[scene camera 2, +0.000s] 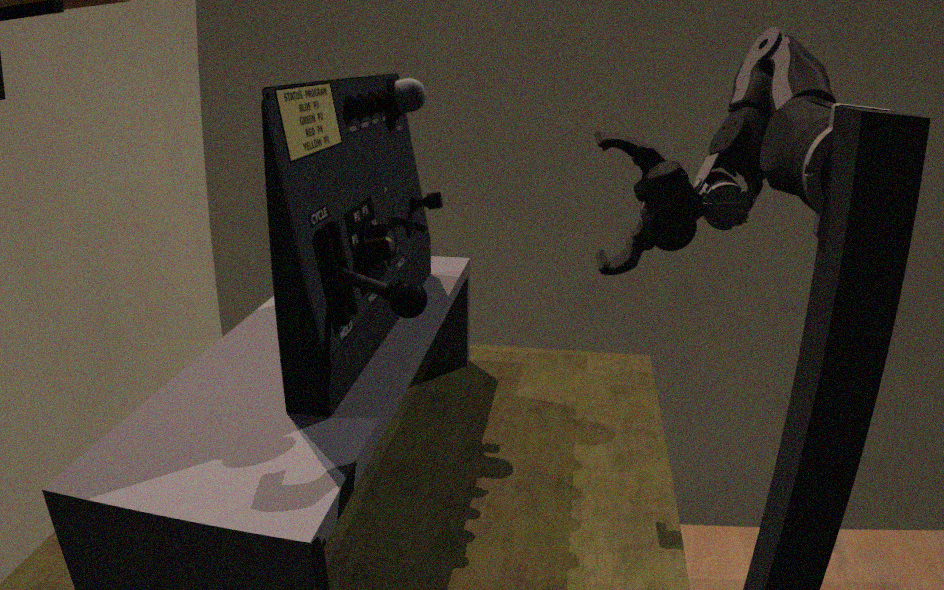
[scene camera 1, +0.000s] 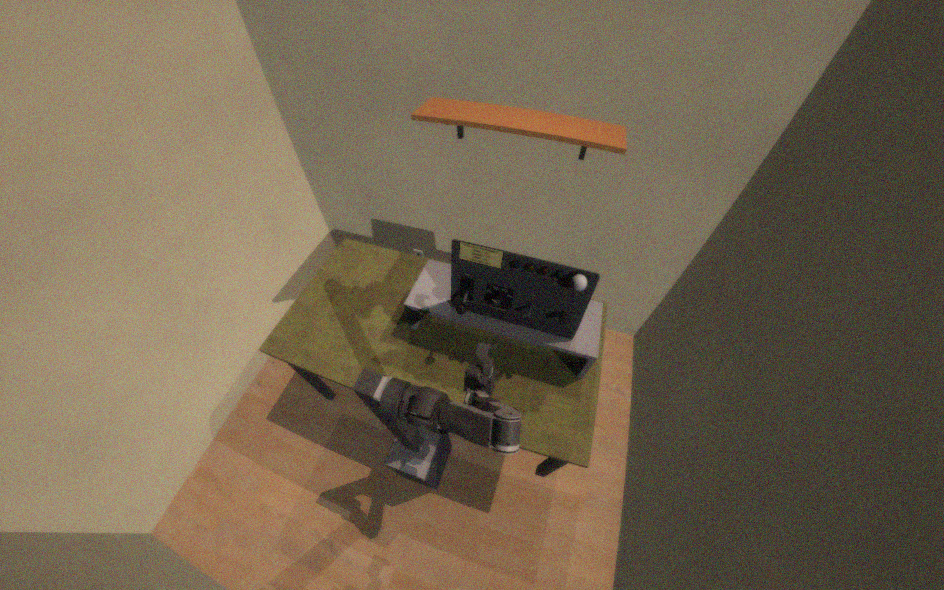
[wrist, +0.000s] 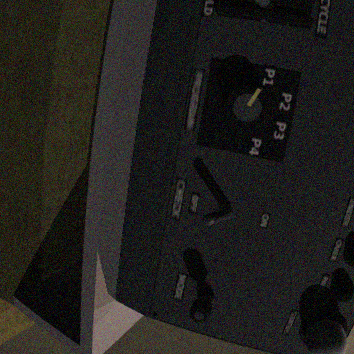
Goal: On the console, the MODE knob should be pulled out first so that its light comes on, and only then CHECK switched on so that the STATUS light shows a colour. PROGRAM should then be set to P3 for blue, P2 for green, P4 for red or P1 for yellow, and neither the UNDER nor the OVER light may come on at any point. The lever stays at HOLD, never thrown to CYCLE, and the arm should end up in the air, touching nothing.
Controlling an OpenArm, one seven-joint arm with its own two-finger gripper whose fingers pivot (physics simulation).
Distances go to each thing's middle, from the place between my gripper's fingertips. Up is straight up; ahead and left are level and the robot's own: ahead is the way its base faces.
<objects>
My gripper is now 27 cm short of the dark console (scene camera 2: 337,153), 2 cm to the left of it and 2 cm above it. From my hand the other things lie so: lever (scene camera 2: 408,299) 23 cm ahead, 16 cm to the left, 7 cm below.
</objects>
